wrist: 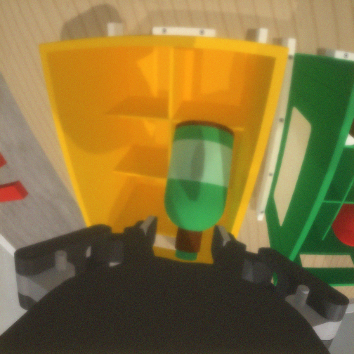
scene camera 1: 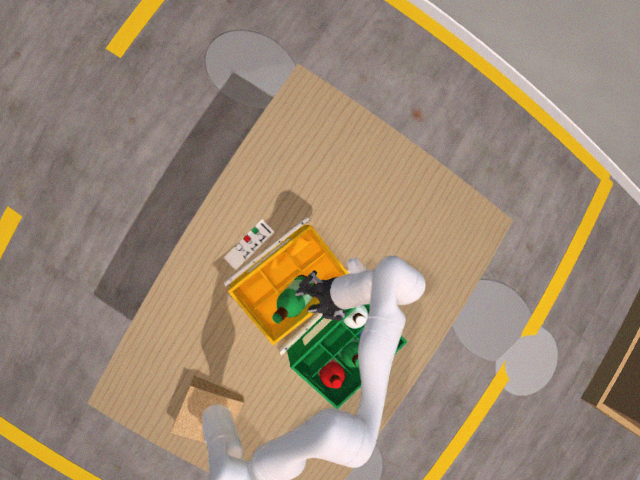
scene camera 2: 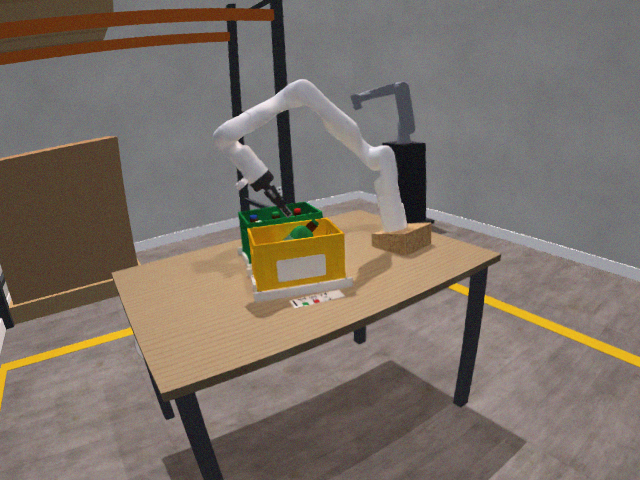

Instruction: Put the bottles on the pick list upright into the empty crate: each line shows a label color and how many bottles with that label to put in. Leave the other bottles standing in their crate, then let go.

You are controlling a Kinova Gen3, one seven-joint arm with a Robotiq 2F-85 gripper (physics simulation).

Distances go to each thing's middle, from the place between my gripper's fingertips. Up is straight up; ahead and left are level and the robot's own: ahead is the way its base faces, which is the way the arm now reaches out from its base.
Scene:
Right now the pick list (scene camera 1: 261, 232) is 22 cm below my hand, 18 cm to the left of it and 4 cm ahead of it.

